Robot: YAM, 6 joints.
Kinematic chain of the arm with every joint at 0, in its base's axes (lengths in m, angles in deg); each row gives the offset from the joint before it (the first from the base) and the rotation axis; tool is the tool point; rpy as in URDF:
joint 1: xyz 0 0 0.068 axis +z
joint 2: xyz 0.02 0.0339 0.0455 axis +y
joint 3: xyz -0.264 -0.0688 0 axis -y
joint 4: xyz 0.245 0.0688 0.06 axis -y
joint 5: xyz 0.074 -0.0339 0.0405 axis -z
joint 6: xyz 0.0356 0 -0.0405 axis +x
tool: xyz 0 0 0 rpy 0 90 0
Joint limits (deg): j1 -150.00..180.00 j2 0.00..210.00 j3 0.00..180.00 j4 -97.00..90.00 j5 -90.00..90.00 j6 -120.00..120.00
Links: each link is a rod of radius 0.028 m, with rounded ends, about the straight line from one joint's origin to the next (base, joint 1, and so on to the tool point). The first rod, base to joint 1, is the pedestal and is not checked.
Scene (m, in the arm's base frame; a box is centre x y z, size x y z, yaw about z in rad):
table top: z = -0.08
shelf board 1: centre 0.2 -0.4 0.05 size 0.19 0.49 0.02 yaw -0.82
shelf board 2: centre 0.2 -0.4 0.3 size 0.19 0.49 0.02 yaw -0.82
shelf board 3: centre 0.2 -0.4 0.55 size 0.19 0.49 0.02 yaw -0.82
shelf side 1: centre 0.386 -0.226 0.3 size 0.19 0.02 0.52 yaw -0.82
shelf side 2: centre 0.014 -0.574 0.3 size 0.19 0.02 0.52 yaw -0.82
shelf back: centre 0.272 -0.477 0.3 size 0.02 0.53 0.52 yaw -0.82
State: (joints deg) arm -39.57 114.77 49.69 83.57 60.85 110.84
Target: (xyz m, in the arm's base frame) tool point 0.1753 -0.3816 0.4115
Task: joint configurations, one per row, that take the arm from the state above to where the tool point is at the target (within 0.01 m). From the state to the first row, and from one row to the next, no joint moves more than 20 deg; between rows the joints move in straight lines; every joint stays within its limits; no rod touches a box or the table.
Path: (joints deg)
1: -37.27 102.95 33.75 86.78 63.60 110.84
2: -34.98 91.13 17.80 90.00 66.34 110.84
3: -16.48 78.49 24.37 90.00 66.64 110.84
4: 2.02 65.86 30.94 90.00 66.94 110.84
5: 20.52 53.23 37.51 90.00 67.24 110.84
6: 39.02 40.60 44.08 90.00 67.54 110.84
7: 57.52 27.96 50.64 90.00 67.84 110.84
8: 76.02 15.33 57.21 90.00 68.15 110.84
9: 94.52 2.70 63.78 90.00 68.45 110.84
10: 99.83 7.16 80.58 89.23 65.70 110.84
11: 105.14 11.62 97.38 88.46 62.95 110.84
12: 110.45 16.08 114.17 87.68 60.19 110.84

